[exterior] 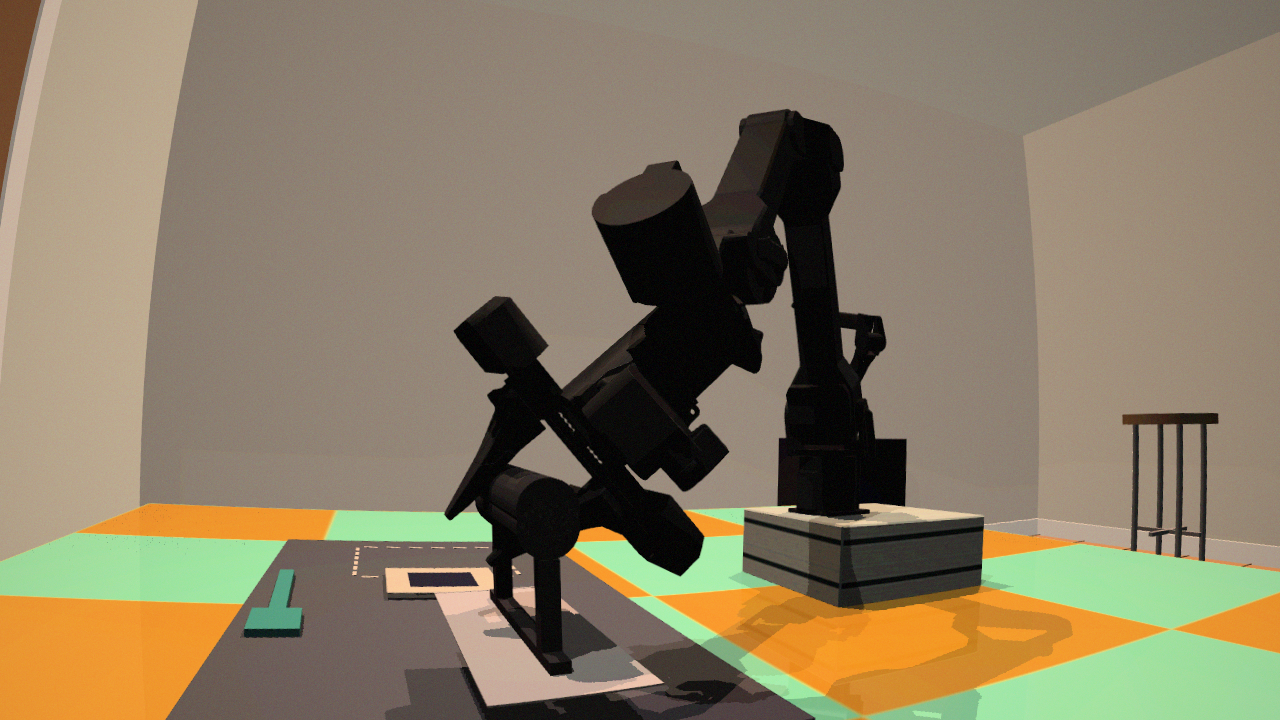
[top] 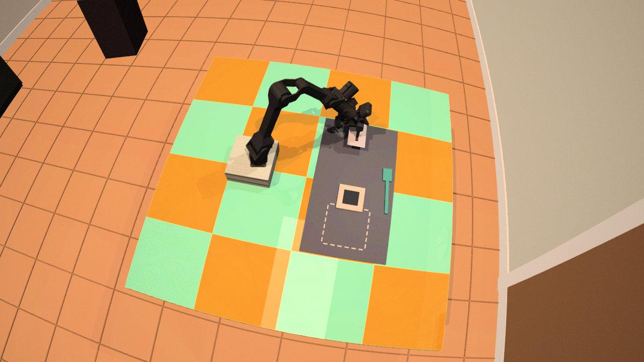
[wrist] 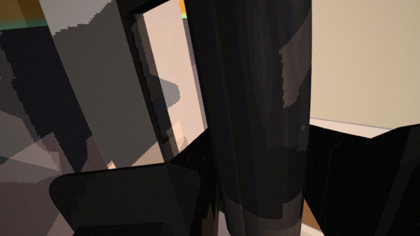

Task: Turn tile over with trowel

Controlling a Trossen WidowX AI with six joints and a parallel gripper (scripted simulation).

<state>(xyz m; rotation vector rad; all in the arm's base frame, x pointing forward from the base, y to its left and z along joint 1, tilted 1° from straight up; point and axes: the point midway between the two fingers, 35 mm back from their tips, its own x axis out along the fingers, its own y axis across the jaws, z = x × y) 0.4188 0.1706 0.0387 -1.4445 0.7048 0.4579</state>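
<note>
Now: the grey mat 24 cm to the right of my gripper tip, 12 cm below it and 5 cm behind it. The rest, counted from my gripper tip: small trowel (3 cm behind, 1 cm below); pale tile (30 cm to the right, 9 cm below, 7 cm behind); green trowel-like tool (24 cm to the right, 9 cm below, 9 cm ahead).
</note>
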